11 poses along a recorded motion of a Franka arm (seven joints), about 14 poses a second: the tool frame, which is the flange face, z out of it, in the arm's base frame.
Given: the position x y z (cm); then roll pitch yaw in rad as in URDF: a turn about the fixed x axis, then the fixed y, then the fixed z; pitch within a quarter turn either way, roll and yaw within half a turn.
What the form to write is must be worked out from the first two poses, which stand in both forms.
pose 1, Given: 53.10, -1.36, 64.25, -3.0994, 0.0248, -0.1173
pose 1, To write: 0.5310, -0.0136, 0.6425, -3.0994, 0.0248, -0.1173
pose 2, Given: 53.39, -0.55, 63.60, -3.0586, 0.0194, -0.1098
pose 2, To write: 0.5339, -0.0055, 0.6360, -3.0586, 0.0194, -0.1098
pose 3, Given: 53.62, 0.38, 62.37, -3.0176, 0.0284, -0.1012
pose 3, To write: 0.5362, 0.0038, 0.6237, -3.0176, 0.0284, -0.1012
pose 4, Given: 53.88, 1.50, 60.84, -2.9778, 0.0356, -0.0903
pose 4, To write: 0.5388, 0.0150, 0.6084, -2.9778, 0.0356, -0.0903
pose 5, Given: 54.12, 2.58, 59.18, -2.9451, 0.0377, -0.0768
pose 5, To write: 0.5412, 0.0258, 0.5918, -2.9451, 0.0377, -0.0768
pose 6, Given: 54.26, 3.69, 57.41, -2.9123, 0.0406, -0.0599
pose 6, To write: 0.5426, 0.0369, 0.5741, -2.9123, 0.0406, -0.0599
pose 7, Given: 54.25, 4.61, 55.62, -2.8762, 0.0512, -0.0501
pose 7, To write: 0.5425, 0.0461, 0.5562, -2.8762, 0.0512, -0.0501
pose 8, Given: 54.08, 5.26, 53.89, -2.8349, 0.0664, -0.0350
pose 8, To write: 0.5408, 0.0526, 0.5389, -2.8349, 0.0664, -0.0350
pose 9, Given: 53.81, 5.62, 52.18, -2.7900, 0.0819, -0.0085
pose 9, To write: 0.5381, 0.0562, 0.5218, -2.7900, 0.0819, -0.0085
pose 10, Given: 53.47, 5.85, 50.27, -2.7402, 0.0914, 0.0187
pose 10, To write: 0.5347, 0.0585, 0.5027, -2.7402, 0.0914, 0.0187
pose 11, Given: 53.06, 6.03, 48.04, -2.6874, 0.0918, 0.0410
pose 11, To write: 0.5306, 0.0603, 0.4804, -2.6874, 0.0918, 0.0410
